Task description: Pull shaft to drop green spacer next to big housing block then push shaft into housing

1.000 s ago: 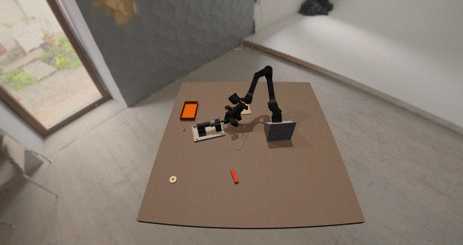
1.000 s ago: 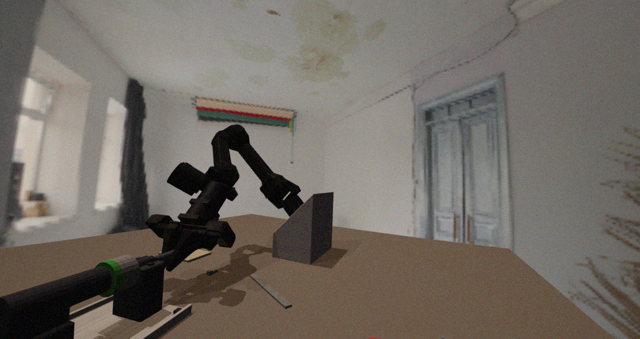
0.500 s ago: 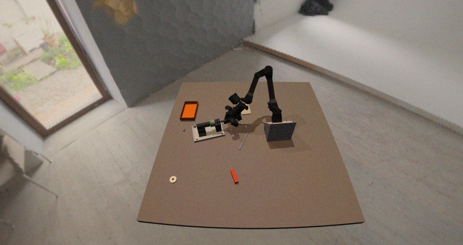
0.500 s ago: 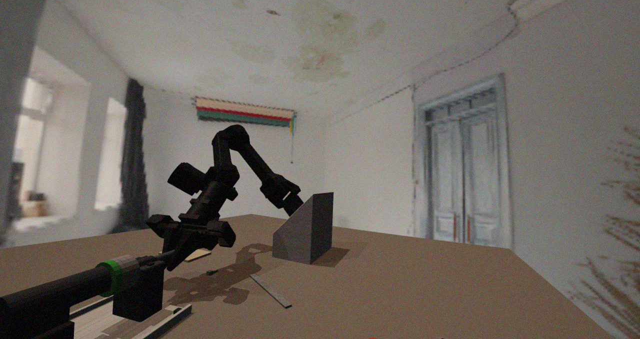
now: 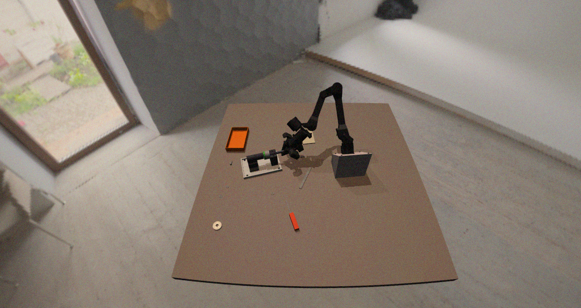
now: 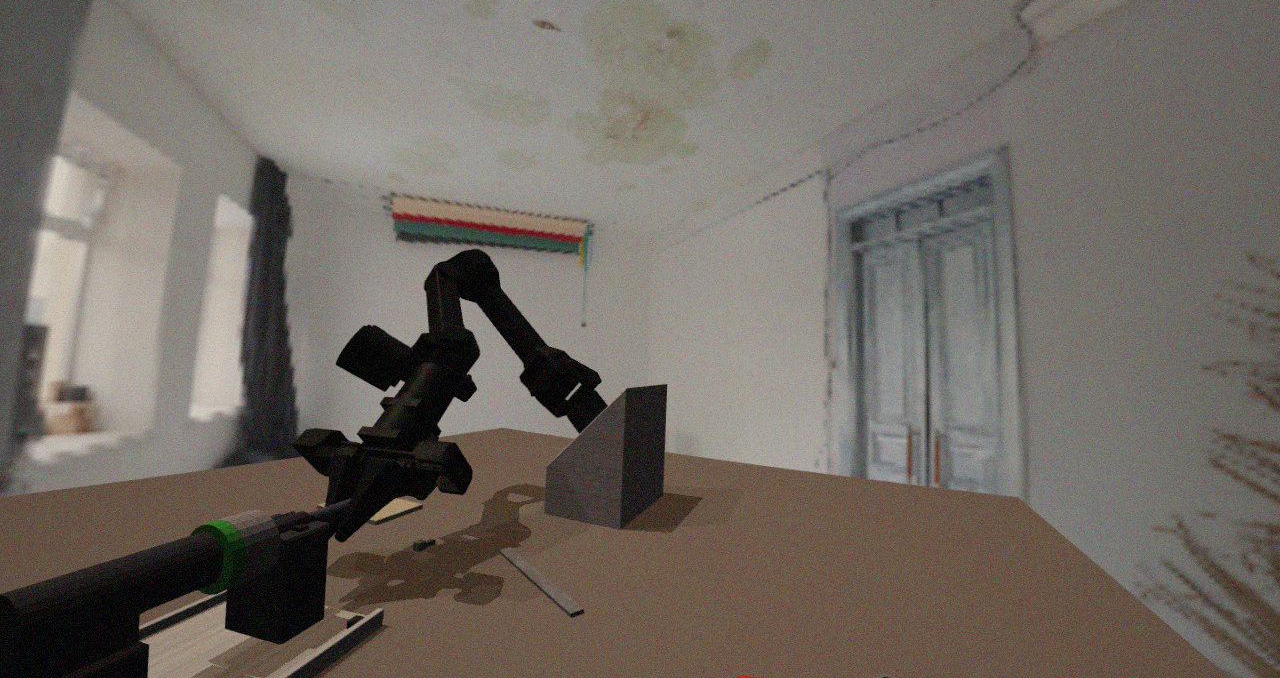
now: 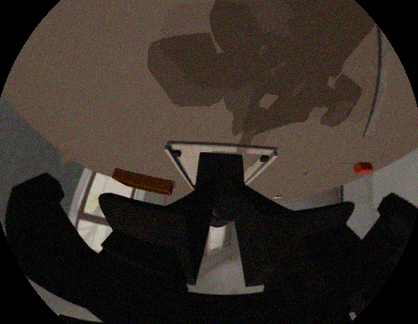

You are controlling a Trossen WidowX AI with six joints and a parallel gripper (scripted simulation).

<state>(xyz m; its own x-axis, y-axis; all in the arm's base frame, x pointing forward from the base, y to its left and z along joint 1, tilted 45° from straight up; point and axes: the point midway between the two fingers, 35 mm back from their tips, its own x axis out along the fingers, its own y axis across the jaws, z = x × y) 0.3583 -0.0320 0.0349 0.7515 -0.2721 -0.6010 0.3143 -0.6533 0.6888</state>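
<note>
My gripper tip is now 8 cm short of the grey spacer, 3 cm to the right of it and 2 cm below it. The rest, counted from my gripper tip: beige pad 15 cm behind, 21 cm to the right, 5 cm below; then green spacer 10 cm ahead, 3 cm to the left, 2 cm above; then grey bar 15 cm behind, 12 cm to the left, 5 cm below.
</note>
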